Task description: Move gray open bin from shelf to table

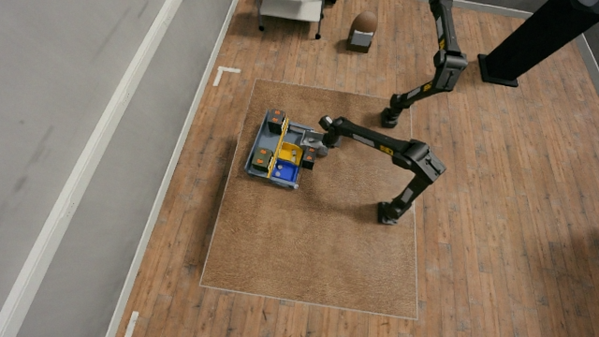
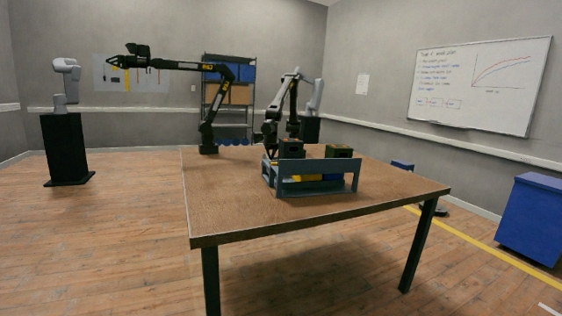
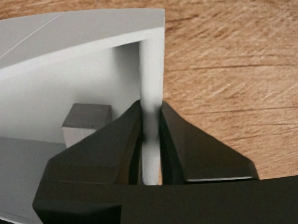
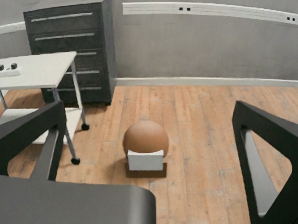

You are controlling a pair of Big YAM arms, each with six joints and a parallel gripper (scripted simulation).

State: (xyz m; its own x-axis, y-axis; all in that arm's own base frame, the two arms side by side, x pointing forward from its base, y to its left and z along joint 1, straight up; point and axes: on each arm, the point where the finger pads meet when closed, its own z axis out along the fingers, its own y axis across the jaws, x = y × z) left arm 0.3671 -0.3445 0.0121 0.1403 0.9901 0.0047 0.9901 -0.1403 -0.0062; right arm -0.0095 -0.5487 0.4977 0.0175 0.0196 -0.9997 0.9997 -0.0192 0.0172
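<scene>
The gray open bin lies 80 mm ahead of my left hand and 10 mm to the right of it. Round my left hand: blue-gray shelf: 270 mm ahead, 80 mm to the left, 10 mm above; then yellow bin: 240 mm ahead, 80 mm to the left, 10 mm below; then blue bin: 250 mm ahead, 190 mm to the left, 10 mm below.
</scene>
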